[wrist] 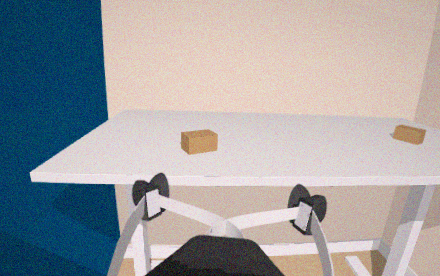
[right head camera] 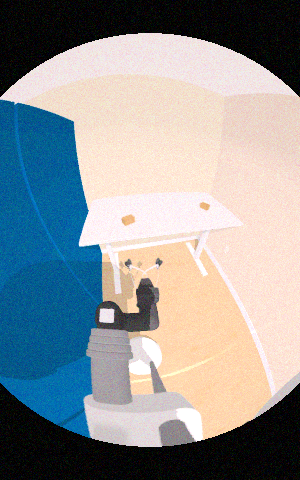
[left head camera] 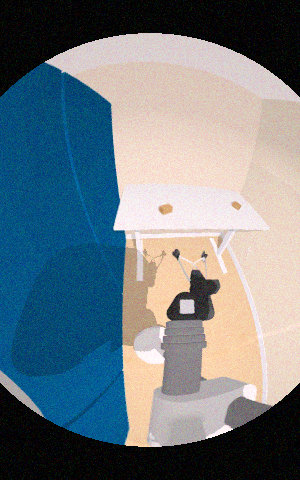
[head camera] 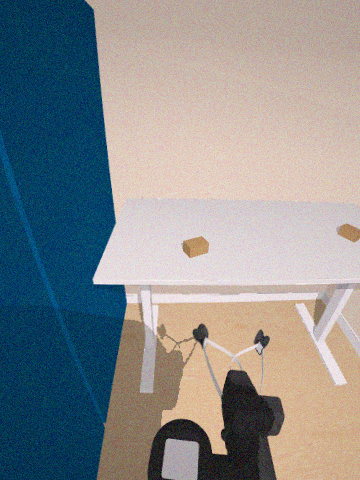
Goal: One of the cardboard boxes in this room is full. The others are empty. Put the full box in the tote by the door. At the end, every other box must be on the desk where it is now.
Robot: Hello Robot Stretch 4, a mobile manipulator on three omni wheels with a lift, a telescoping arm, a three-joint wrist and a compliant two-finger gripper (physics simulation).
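Seen in the pictures: gripper, fingertip midpoint: (wrist: 228, 194) (right head camera: 142, 259) (left head camera: 189, 251) (head camera: 230, 330); robot's base at its link origin: (right head camera: 140, 354) (left head camera: 154, 343).
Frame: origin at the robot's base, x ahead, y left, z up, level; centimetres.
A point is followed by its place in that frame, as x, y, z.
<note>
A small brown cardboard box (head camera: 196, 247) {93.0, 0.8, 96.7} (left head camera: 165, 209) {92.7, 1.2, 96.4} (right head camera: 128, 220) {93.2, 0.3, 95.8} (wrist: 199, 142) {93.1, 0.6, 95.5} sits on the left half of the white desk (head camera: 250, 260) {93.1, -21.9, 92.2} (left head camera: 200, 215) {95.0, -28.6, 92.2} (right head camera: 170, 220) {96.2, -33.9, 92.3} (wrist: 280, 160) {91.3, -22.1, 92.2}. A second brown box (head camera: 349, 232) {117.5, -74.4, 96.0} (left head camera: 236, 205) {116.8, -74.9, 95.9} (right head camera: 204, 206) {116.7, -75.0, 95.4} (wrist: 409, 134) {117.2, -74.6, 95.3} sits toward the right end of the desk. Both look closed; their contents cannot be seen. My gripper (head camera: 231, 337) {46.5, -8.7, 105.9} (left head camera: 190, 254) {46.5, -8.7, 105.9} (right head camera: 144, 263) {46.5, -8.7, 105.9} (wrist: 228, 194) {46.5, -8.7, 105.9} is open with nothing between its fingers. It is in front of the desk, apart from both boxes. The tote and the door do not show in these views.
A tall blue surface (head camera: 55, 200) {75.3, 45.6, 122.2} (left head camera: 50, 175) {41.4, 40.8, 144.2} (right head camera: 40, 175) {71.0, 45.0, 145.5} (wrist: 50, 100) {98.6, 48.9, 104.6} stands close along the left side, by the desk's left end. White desk legs (head camera: 147, 340) {108.8, 29.4, 6.9} (right head camera: 116, 272) {108.8, 27.4, 0.2} stand on the wooden floor (head camera: 210, 400) {78.2, -14.7, -2.7}. A beige wall (head camera: 230, 100) {159.8, -11.7, 148.8} is behind the desk.
</note>
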